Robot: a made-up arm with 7 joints. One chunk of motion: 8 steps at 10 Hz.
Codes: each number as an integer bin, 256 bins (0 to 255) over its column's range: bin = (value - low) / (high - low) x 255, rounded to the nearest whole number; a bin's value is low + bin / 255 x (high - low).
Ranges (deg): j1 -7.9..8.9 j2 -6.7..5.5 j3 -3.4..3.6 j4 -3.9..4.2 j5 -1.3..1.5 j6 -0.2..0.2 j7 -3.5..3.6
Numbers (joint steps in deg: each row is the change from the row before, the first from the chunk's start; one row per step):
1: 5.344 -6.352 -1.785 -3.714 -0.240 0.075 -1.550
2: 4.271 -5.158 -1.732 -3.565 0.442 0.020 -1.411
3: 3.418 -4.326 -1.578 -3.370 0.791 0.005 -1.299
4: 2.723 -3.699 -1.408 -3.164 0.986 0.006 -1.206
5: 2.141 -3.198 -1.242 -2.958 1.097 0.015 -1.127
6: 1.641 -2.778 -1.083 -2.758 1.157 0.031 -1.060
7: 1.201 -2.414 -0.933 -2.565 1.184 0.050 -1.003
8: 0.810 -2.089 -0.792 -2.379 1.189 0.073 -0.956
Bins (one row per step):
1: 201 7 59 6 97 175 70
2: 185 32 61 11 159 140 75
3: 172 50 66 17 190 131 79
4: 161 63 73 23 208 131 82
5: 152 73 79 30 218 137 85
6: 145 82 84 36 224 147 88
7: 138 90 90 42 226 159 90
8: 132 96 95 48 227 174 91

